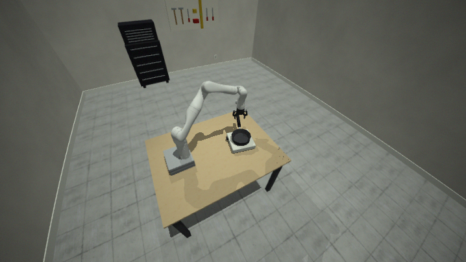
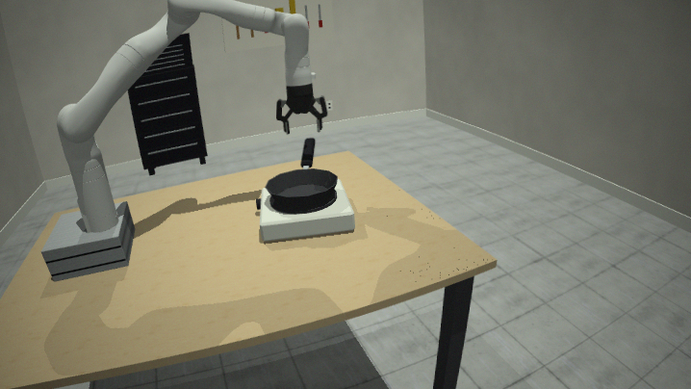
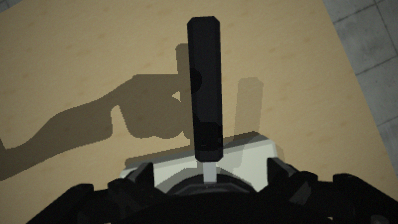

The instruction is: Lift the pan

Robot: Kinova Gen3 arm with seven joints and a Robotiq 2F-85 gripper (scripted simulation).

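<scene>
Now: the black pan 120 mm below my hand, 70 mm to the right of it and 40 mm behind it. From my hand the other things lie so: white hot plate (180 mm below, 120 mm to the right, 90 mm behind).
</scene>
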